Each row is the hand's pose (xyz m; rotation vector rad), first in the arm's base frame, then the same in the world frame.
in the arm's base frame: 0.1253 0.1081 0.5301 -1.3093 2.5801 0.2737
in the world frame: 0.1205 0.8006 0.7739 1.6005 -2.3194 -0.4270
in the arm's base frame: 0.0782 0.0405 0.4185 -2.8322 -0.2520 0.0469
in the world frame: 0.0565 0.7001 0.7031 -2.7834 -0.6125 0.8323
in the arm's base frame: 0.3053 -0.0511 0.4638 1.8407 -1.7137 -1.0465
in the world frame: 0.2971 0.6858 0.6406 1.5447 -1.1373 -1.0770
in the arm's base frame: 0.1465 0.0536 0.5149 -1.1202 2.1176 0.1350
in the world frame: 0.1504 0.7520 0.7541 -1.6524 2.3669 0.4403
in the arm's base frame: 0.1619 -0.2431 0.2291 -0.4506 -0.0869 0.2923
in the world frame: 0.1423 0.4155 0.5161 -0.5057 0.3369 0.7237
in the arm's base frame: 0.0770 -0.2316 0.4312 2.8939 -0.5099 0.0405
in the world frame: 0.1540 0.4475 0.7329 2.6689 0.0486 -0.5281
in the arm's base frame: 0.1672 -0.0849 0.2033 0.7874 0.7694 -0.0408
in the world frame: 0.0816 0.5596 0.4804 0.5017 1.3281 0.0052
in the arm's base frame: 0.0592 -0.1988 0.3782 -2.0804 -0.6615 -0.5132
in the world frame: 0.1052 0.4618 0.6928 -2.0703 -0.7434 0.2244
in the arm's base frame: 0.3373 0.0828 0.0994 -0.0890 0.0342 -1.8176
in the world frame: 0.1219 0.7401 0.2970 -0.6043 0.2097 -1.4366
